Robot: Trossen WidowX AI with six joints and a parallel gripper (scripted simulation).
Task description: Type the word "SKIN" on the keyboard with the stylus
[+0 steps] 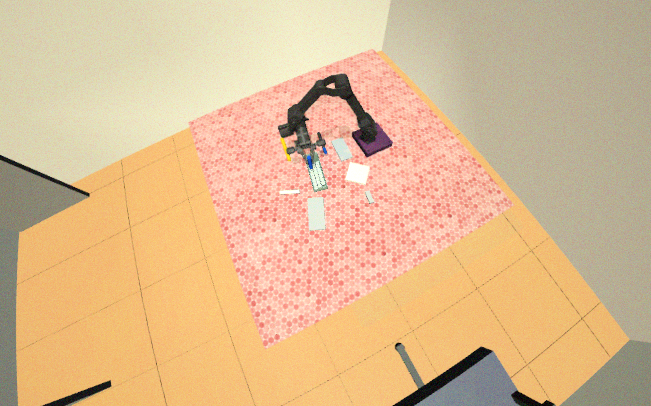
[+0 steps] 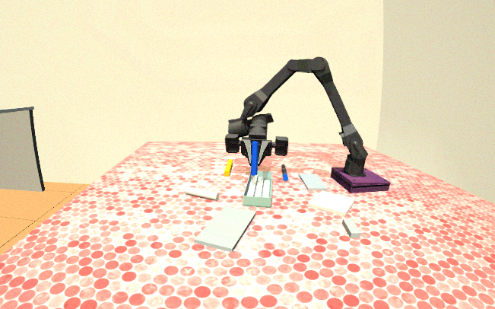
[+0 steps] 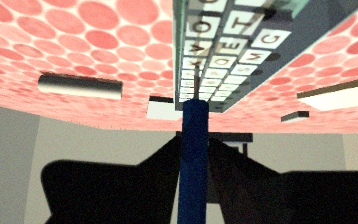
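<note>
The blue-and-black pen lies 140 mm behind my gripper tip, 80 mm to the right of it and 60 mm below it. Round my gripper tip: stylus 10 mm below; yellow marker 30 mm ahead, 200 mm to the right, 60 mm below; white cylinder 150 mm ahead, 20 mm to the left, 60 mm below.
</note>
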